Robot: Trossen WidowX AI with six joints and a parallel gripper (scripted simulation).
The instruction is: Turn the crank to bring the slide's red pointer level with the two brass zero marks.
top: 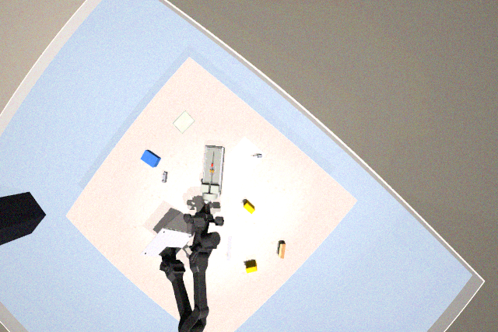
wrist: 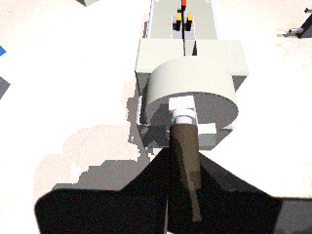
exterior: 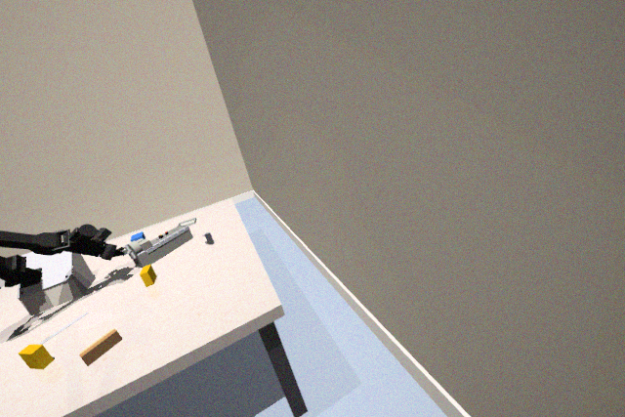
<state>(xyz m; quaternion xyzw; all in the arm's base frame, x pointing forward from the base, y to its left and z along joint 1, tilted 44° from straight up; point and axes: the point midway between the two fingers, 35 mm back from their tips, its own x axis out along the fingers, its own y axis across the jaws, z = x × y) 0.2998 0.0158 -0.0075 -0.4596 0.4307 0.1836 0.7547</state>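
Right now the crank is 1 cm above my gripper tip. Also, from my gripper tip: blue block (40 cm to the left, 9 cm behind, 7 cm below); dark brown crank handle (2 cm above, 1 cm to the right, 1 cm behind); red pointer (16 cm ahead, 12 cm to the left, 1 cm below).
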